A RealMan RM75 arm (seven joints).
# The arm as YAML. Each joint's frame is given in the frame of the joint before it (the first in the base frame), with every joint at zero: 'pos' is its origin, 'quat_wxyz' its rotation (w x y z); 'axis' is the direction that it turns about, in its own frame. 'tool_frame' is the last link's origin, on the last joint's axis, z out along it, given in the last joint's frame.
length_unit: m
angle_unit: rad
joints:
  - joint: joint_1
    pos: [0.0, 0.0, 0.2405]
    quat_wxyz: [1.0, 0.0, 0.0, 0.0]
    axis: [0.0, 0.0, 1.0]
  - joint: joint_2
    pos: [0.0, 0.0, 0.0]
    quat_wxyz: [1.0, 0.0, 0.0, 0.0]
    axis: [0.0, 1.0, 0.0]
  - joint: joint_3
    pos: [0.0, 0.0, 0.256]
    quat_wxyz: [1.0, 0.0, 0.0, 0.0]
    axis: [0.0, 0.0, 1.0]
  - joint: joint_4
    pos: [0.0, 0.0, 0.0]
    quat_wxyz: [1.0, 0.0, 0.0, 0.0]
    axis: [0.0, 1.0, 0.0]
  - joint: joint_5
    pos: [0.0, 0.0, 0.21]
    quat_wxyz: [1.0, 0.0, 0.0, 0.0]
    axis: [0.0, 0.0, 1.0]
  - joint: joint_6
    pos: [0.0, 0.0, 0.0]
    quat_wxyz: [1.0, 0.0, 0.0, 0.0]
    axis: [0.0, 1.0, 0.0]
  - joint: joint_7
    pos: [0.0, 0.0, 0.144]
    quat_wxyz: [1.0, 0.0, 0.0, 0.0]
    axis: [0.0, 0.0, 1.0]
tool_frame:
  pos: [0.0, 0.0, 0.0]
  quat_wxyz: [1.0, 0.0, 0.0, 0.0]
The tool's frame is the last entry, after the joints.
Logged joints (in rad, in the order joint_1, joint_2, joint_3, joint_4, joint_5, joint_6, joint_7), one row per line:
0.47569, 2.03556, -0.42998, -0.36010, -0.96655, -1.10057, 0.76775
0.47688, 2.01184, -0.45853, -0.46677, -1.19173, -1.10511, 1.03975
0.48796, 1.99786, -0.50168, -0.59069, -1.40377, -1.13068, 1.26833
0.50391, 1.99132, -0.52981, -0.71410, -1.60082, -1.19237, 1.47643
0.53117, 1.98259, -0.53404, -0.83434, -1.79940, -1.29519, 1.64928
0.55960, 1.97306, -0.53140, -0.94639, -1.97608, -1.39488, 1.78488
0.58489, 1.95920, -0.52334, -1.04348, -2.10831, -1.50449, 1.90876
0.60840, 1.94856, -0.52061, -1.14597, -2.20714, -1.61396, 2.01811
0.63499, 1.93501, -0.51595, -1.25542, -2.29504, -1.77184, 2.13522
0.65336, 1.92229, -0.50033, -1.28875, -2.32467, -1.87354, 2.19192
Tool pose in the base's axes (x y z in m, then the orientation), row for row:
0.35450, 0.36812, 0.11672, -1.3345, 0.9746, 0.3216
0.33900, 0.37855, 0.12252, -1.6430, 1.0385, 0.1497
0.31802, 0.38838, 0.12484, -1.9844, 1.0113, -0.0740
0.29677, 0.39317, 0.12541, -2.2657, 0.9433, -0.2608
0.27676, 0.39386, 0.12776, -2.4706, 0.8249, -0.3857
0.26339, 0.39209, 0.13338, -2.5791, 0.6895, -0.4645
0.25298, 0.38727, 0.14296, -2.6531, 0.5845, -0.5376
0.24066, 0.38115, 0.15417, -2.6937, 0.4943, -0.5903
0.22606, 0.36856, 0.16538, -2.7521, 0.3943, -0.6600
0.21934, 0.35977, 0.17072, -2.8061, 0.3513, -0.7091
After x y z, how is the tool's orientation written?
As angles about the fixed x, y, z axes (roll, pitch, yaw), in radians.
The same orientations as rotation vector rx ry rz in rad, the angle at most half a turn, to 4 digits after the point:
-1.3661, 0.6288, 0.9063
-1.5520, 0.6817, 0.9572
-1.7518, 0.7078, 0.9401
-1.9350, 0.7391, 0.8962
-2.1148, 0.7582, 0.8053
-2.2461, 0.7835, 0.6695
-2.3317, 0.8344, 0.5529
-2.3884, 0.8788, 0.4450
-2.4551, 0.9505, 0.3290
-2.4979, 1.0110, 0.2900

